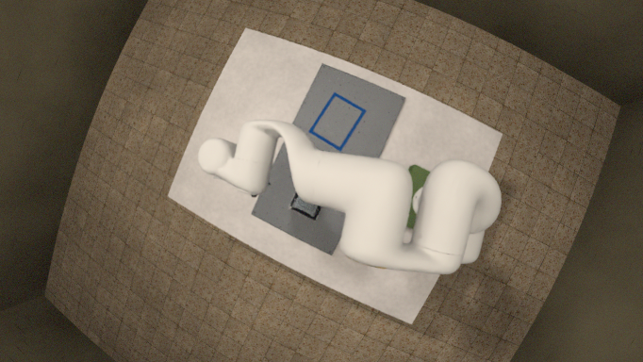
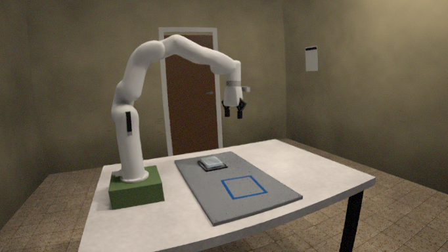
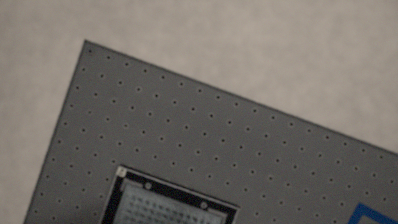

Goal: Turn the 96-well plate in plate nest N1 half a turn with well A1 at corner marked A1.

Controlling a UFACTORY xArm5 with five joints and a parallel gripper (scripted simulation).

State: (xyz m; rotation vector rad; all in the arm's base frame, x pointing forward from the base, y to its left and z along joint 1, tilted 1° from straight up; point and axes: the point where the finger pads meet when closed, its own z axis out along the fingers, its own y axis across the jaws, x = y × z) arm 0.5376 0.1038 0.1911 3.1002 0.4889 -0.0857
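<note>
The 96-well plate lies 25 cm below my hand, 12 cm behind it and 5 cm to the left of it. The rest, counted from my hand: plate nest (26 cm below, 12 cm behind, 5 cm to the left).
</note>
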